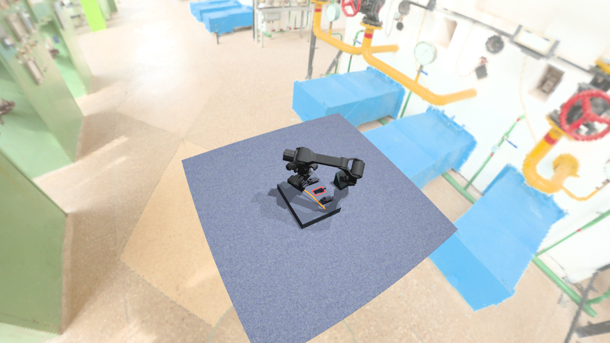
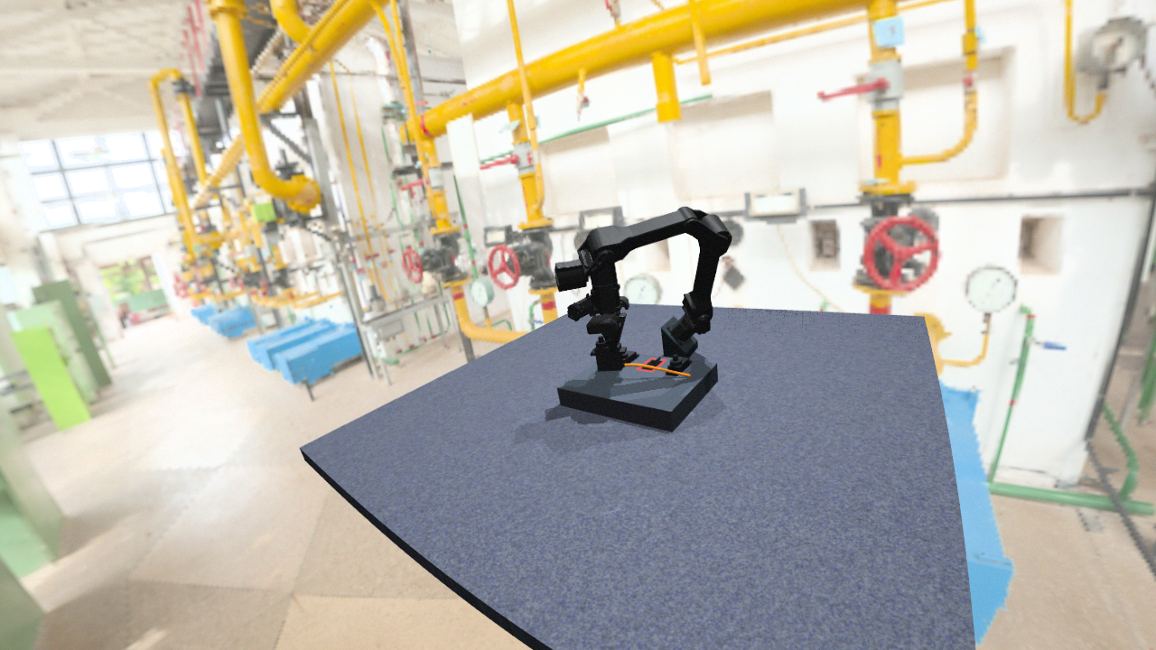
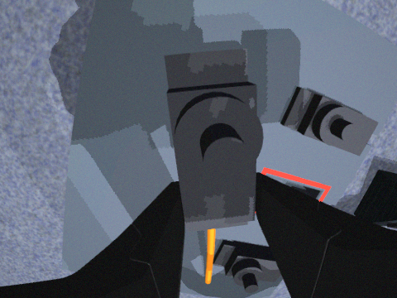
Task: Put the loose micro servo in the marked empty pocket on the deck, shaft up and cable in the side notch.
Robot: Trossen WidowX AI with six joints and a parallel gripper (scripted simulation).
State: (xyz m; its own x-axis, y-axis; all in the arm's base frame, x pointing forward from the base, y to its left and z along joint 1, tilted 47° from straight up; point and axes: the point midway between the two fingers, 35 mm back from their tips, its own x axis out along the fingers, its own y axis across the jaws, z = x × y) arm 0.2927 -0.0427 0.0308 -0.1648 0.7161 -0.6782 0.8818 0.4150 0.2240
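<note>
My gripper tip is now 1 cm short of the deck, 4 cm to the right of it and 10 cm above it.
</note>
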